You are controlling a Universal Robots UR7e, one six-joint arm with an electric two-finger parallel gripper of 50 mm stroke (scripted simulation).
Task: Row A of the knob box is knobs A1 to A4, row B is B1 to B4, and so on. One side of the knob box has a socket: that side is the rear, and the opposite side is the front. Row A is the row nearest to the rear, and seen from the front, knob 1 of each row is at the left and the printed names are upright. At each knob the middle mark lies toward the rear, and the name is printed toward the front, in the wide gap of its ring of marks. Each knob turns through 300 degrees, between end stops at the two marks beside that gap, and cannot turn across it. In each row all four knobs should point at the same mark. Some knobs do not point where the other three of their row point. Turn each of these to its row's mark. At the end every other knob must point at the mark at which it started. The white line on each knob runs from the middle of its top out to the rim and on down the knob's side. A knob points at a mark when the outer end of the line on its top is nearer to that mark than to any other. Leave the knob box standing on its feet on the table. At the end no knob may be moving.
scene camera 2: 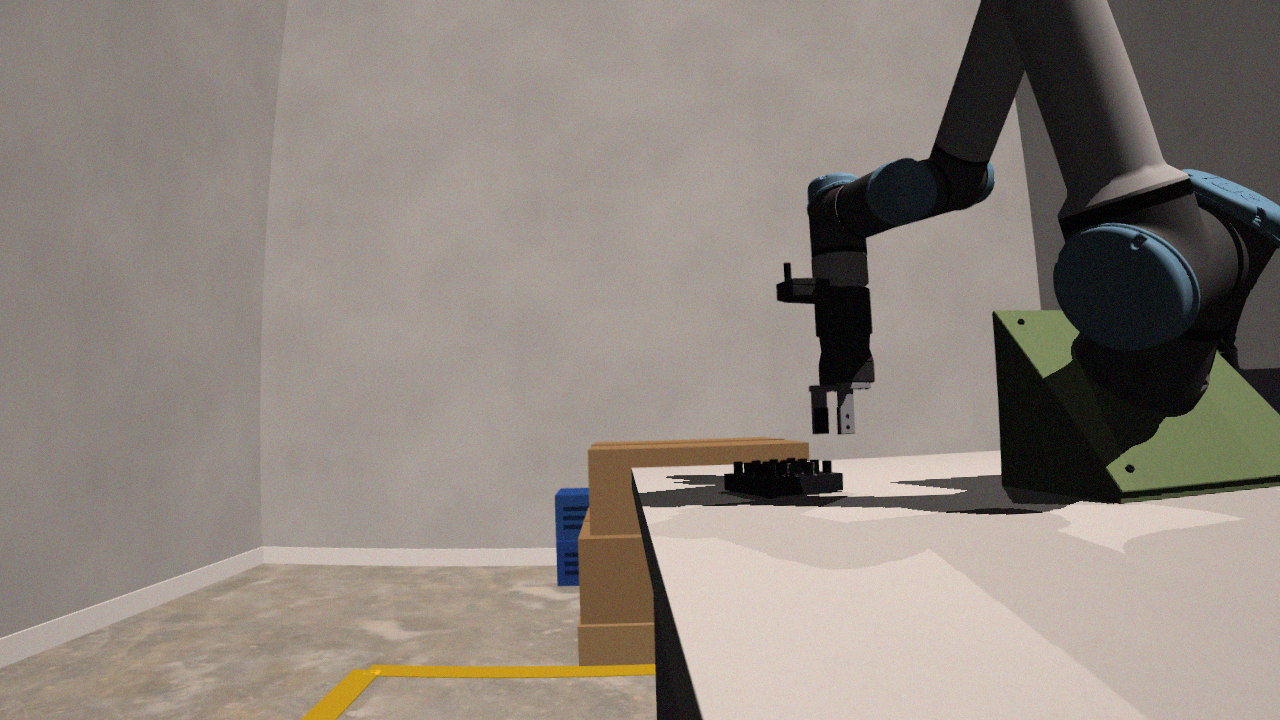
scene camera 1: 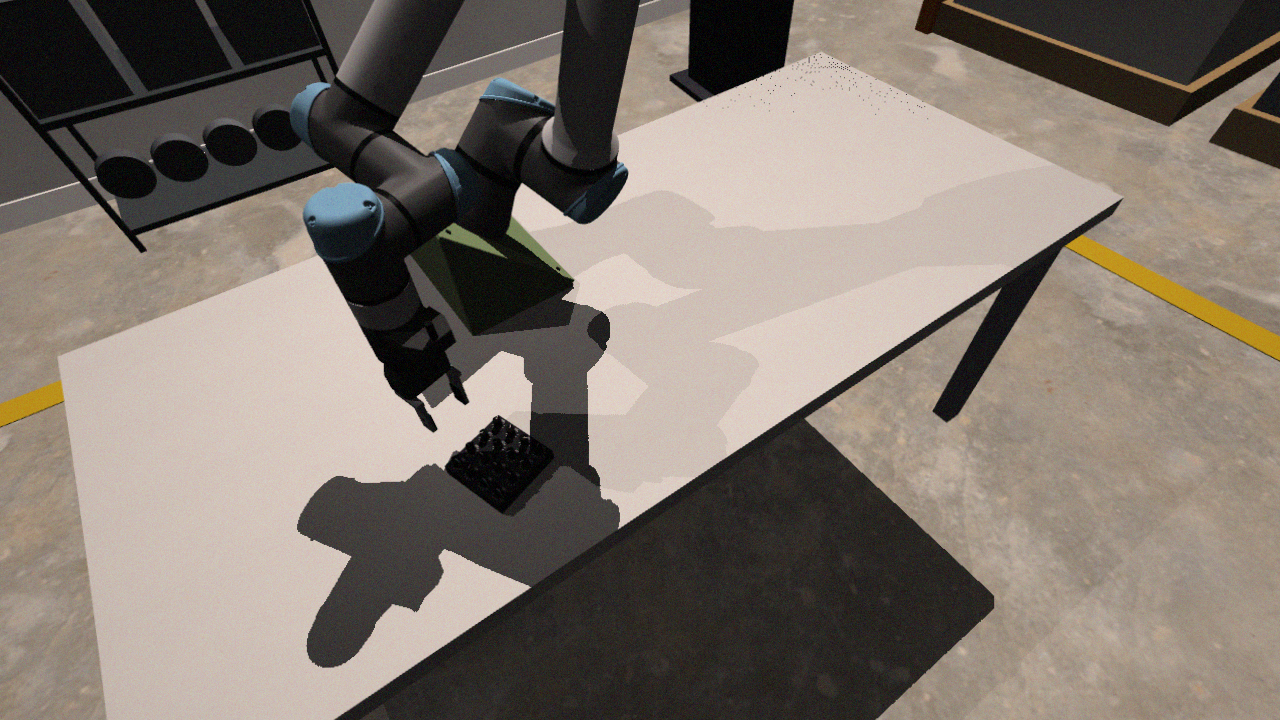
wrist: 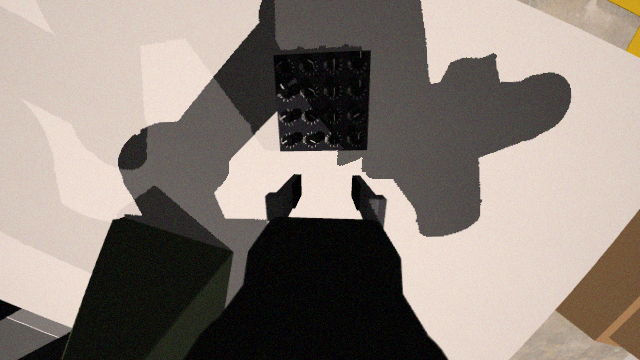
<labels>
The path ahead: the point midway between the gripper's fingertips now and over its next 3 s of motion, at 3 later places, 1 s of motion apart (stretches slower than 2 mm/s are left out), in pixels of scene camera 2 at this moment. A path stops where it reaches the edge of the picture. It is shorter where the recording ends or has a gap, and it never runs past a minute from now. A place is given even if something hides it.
My gripper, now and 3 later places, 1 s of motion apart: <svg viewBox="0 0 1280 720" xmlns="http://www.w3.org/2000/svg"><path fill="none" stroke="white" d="M833 433L773 421L773 435L773 453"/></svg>
</labels>
